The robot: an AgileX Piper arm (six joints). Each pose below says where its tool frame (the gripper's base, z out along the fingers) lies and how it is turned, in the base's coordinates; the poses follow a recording.
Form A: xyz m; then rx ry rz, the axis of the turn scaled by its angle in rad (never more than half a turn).
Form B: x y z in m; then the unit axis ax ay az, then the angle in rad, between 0 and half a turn. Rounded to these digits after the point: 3 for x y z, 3 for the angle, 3 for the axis.
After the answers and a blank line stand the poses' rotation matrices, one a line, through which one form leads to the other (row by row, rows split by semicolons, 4 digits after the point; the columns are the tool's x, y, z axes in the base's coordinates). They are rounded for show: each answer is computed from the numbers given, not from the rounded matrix.
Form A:
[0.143 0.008 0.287 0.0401 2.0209 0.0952]
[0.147 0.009 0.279 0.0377 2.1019 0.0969]
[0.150 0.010 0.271 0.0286 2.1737 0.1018]
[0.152 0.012 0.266 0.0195 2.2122 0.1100]
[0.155 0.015 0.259 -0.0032 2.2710 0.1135]
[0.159 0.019 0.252 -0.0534 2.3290 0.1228]
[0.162 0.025 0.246 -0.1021 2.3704 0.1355]
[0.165 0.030 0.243 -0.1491 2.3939 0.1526]
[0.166 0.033 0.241 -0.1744 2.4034 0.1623]
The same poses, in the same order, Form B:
[0.143 0.008 0.287 0.020 0.999 0.047 2.024]
[0.147 0.009 0.279 0.018 0.999 0.046 2.104]
[0.150 0.010 0.271 0.013 0.999 0.047 2.176]
[0.152 0.012 0.266 0.009 0.999 0.050 2.215]
[0.155 0.015 0.259 -0.001 0.999 0.050 2.274]
[0.159 0.019 0.252 -0.023 0.998 0.053 2.333]
[0.162 0.025 0.246 -0.043 0.997 0.057 2.376]
[0.165 0.030 0.243 -0.062 0.996 0.063 2.403]
[0.166 0.033 0.241 -0.072 0.995 0.067 2.415]

-0.4369 -0.0139 0.8994; 0.0708 0.9963 0.0497; -0.8967 0.0854 -0.4343
-0.5082 -0.0126 0.8611; 0.0666 0.9963 0.0540; -0.8586 0.0848 -0.5055
-0.5689 -0.0179 0.8222; 0.0591 0.9963 0.0625; -0.8203 0.0841 -0.5657
-0.6005 -0.0256 0.7992; 0.0538 0.9959 0.0723; -0.7978 0.0864 -0.5966
-0.6465 -0.0404 0.7618; 0.0358 0.9959 0.0832; -0.7620 0.0810 -0.6424
-0.6895 -0.0767 0.7202; -0.0005 0.9944 0.1054; -0.7243 0.0723 -0.6857
-0.7181 -0.1133 0.6866; -0.0343 0.9912 0.1277; -0.6951 0.0681 -0.7157
-0.7330 -0.1502 0.6635; -0.0648 0.9863 0.1518; -0.6772 0.0683 -0.7327
-0.7384 -0.1702 0.6525; -0.0809 0.9830 0.1648; -0.6694 0.0689 -0.7397

